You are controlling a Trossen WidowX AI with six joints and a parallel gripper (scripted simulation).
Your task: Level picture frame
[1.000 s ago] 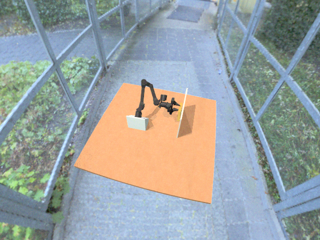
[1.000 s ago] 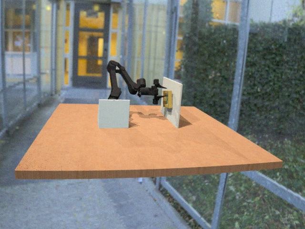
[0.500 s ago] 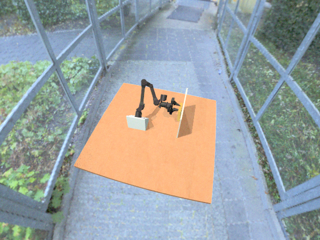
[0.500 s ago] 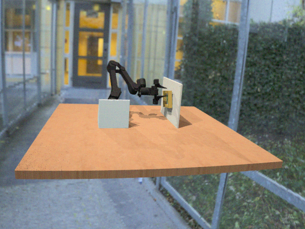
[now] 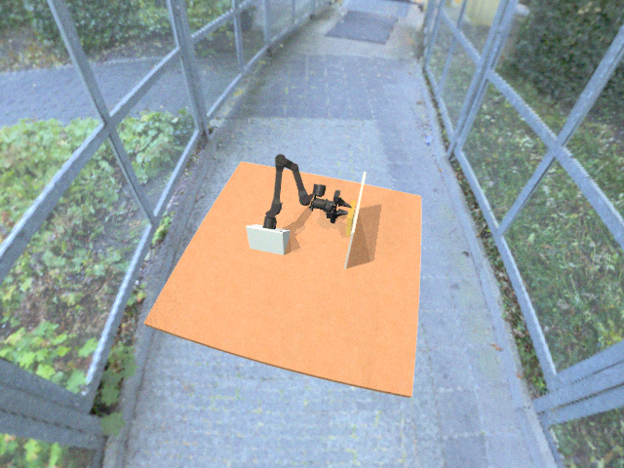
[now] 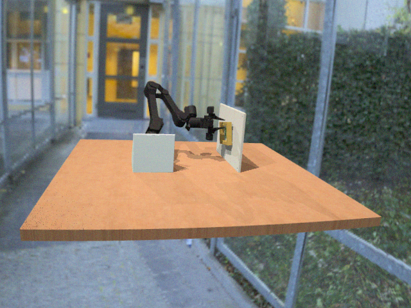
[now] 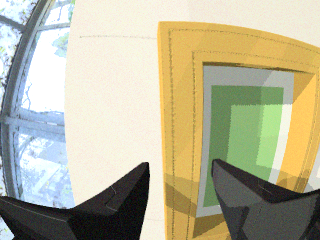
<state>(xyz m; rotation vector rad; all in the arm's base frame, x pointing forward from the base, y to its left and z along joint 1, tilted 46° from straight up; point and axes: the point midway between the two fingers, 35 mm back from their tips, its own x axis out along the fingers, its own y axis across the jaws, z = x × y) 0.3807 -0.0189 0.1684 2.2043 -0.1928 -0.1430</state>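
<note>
The picture frame is 10 mm ahead of my gripper tip, 10 mm to the right of it and 50 mm below it.
</note>
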